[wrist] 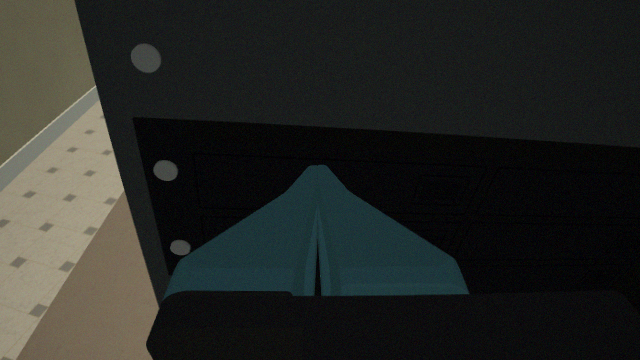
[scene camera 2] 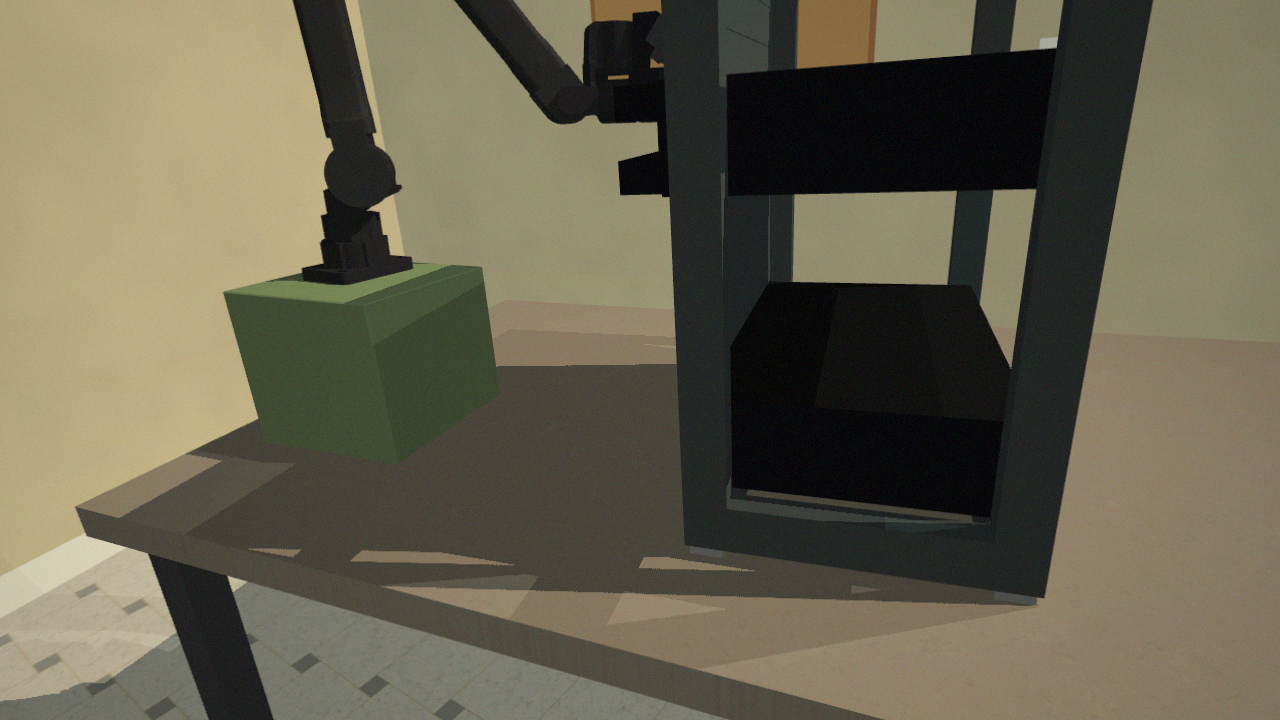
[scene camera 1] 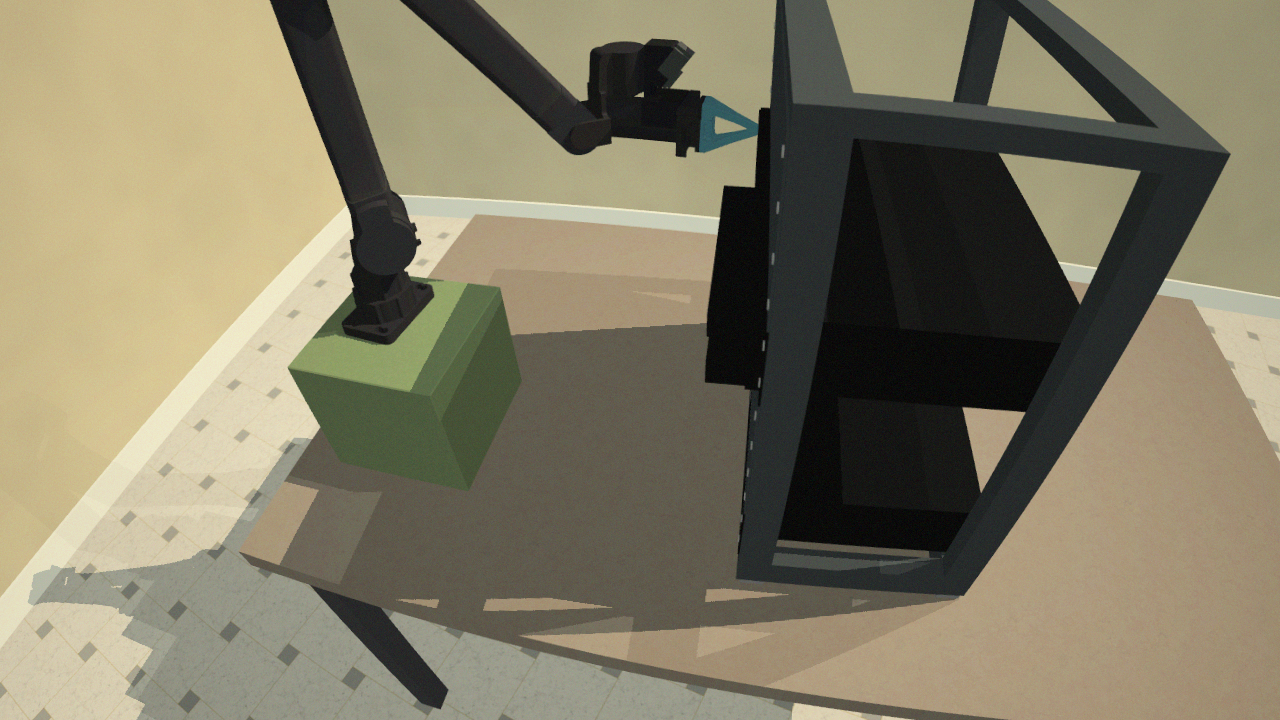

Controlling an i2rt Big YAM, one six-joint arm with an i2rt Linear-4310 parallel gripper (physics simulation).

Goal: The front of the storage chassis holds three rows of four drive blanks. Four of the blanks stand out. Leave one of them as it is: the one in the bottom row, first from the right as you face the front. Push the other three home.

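Pixels of known places: gripper, fingertip midpoint: (wrist: 317, 180) (scene camera 1: 758, 129); arm's base, origin of the base link: (scene camera 2: 360, 273) (scene camera 1: 390, 313).
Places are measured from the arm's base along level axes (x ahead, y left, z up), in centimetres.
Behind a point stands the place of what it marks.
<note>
The black storage chassis (scene camera 1: 948, 362) @(x 69.4, y -9.0, z 17.4 cm) (scene camera 2: 886, 129) @(x 68.6, y -9.1, z 16.3 cm) (wrist: 300, 139) @(x 46.0, y 28.1, z 20.7 cm) sits in the upper part of the grey rack. My gripper (scene camera 1: 757, 129) @(x 45.4, y 27.3, z 19.5 cm) (wrist: 317, 180) @(x 45.4, y 27.3, z 19.5 cm) is shut and empty. Its teal tips are at the chassis front, over the upper blank at the far left (wrist: 225, 177) @(x 44.9, y 30.5, z 19.4 cm) in the wrist view; whether they touch it is unclear. Black blanks (scene camera 1: 738, 259) @(x 49.2, y -3.9, z 20.5 cm) stand out at the near, right-hand side. In scene camera 2 an upper protruding blank (scene camera 2: 637, 103) @(x 50.2, y -11.8, z 19.1 cm) and a lower protruding blank (scene camera 2: 642, 176) @(x 50.3, y -11.8, z 13.6 cm) show, one above the other. The gripper tips are hidden there, and dark shading blurs the rows.
The grey rack (scene camera 1: 810, 295) @(x 56.6, y -14.1, z 25.8 cm) (scene camera 2: 1074, 268) @(x 81.2, y -10.1, z 7.1 cm) (wrist: 350, 65) @(x 47.0, y 26.7, z 23.2 cm) stands on the brown table (scene camera 1: 1118, 501) @(x 107.0, y 11.1, z -20.0 cm) (scene camera 2: 1163, 501) @(x 93.4, y 10.9, z -20.0 cm). A second black box (scene camera 1: 904, 465) @(x 70.8, y -1.9, z -5.9 cm) (scene camera 2: 868, 447) @(x 68.7, y -8.5, z -9.3 cm) sits low in it. The arm stands on a green block (scene camera 1: 402, 420) @(x 8.6, y -12.8, z -6.0 cm) (scene camera 2: 313, 376) @(x 4.2, y -13.2, z -9.5 cm) in front of the rack.
</note>
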